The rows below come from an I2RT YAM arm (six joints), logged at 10 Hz.
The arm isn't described. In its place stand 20 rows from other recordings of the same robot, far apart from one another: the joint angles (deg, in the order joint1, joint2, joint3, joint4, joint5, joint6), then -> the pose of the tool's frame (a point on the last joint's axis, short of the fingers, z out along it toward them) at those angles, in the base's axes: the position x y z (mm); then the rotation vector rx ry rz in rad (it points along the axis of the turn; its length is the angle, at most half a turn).
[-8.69, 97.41, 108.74, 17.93, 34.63, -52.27] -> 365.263, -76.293, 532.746, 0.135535, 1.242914, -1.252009
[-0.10, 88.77, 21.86, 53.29, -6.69, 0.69] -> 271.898, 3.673, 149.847, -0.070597, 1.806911, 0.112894
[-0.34, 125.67, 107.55, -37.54, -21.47, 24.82] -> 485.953, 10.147, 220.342, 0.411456, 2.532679, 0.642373
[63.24, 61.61, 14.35, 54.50, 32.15, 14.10] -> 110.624, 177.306, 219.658, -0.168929, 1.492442, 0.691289
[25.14, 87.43, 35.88, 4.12, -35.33, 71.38] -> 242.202, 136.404, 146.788, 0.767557, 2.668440, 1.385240
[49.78, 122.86, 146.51, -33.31, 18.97, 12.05] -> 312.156, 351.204, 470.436, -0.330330, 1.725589, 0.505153
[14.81, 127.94, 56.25, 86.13, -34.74, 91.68] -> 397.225, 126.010, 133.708, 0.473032, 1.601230, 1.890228
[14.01, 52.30, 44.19, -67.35, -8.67, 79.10] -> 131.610, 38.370, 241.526, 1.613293, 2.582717, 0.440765
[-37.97, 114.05, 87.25, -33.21, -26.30, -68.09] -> 345.744, -249.825, 205.940, -0.789019, 2.339009, -0.181082
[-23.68, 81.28, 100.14, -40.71, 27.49, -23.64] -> 259.368, -131.690, 471.131, 0.334450, 2.017025, -0.999486
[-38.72, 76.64, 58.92, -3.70, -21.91, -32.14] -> 250.386, -183.714, 313.854, -0.143321, 1.938176, -0.457759
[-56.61, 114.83, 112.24, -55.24, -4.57, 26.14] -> 242.653, -362.988, 309.287, 1.681705, 1.954072, -0.096087
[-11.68, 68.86, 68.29, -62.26, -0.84, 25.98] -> 215.960, -44.111, 319.792, 0.857654, 2.529684, 0.099768
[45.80, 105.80, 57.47, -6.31, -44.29, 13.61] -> 231.176, 273.382, 143.275, -1.069404, 2.461054, 1.360991
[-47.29, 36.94, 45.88, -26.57, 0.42, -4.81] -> 98.935, -107.562, 336.310, 0.703107, 1.794706, -0.625534
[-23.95, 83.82, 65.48, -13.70, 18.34, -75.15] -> 301.048, -145.977, 298.645, -0.846523, 2.265220, -1.267412
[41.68, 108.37, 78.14, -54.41, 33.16, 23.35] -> 277.929, 221.380, 189.190, -0.391331, 2.660841, -0.607498
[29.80, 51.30, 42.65, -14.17, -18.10, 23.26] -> 172.889, 111.760, 300.182, -0.333809, 2.036545, 0.901273
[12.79, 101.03, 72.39, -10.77, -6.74, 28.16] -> 387.960, 92.356, 238.429, 0.244526, 2.291518, 0.507899
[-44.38, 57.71, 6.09, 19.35, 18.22, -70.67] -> 113.202, -126.352, 124.307, -0.353313, 2.484482, -1.377685
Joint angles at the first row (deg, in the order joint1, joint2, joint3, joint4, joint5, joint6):
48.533 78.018 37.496 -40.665 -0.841 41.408
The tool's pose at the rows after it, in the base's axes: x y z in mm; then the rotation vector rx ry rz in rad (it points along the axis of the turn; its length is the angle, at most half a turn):
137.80, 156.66, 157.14, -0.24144, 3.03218, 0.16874
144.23, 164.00, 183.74, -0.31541, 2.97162, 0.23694
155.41, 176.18, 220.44, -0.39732, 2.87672, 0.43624
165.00, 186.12, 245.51, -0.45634, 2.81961, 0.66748
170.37, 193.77, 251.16, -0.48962, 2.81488, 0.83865
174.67, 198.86, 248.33, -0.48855, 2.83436, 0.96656
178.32, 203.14, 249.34, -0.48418, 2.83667, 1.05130
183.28, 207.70, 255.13, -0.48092, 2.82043, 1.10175
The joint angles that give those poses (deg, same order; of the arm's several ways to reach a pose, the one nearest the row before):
48.532 77.712 39.134 -43.090 -0.776 39.483
48.490 75.876 43.944 -45.868 -1.103 36.490
47.769 74.434 50.499 -46.041 -5.388 32.993
46.589 74.631 55.221 -44.642 -13.059 31.223
45.976 75.963 56.817 -42.741 -19.966 31.289
45.386 77.492 56.948 -40.775 -25.496 32.447
45.080 78.544 57.627 -39.506 -28.840 33.474
44.839 79.504 59.330 -38.872 -30.458 34.107

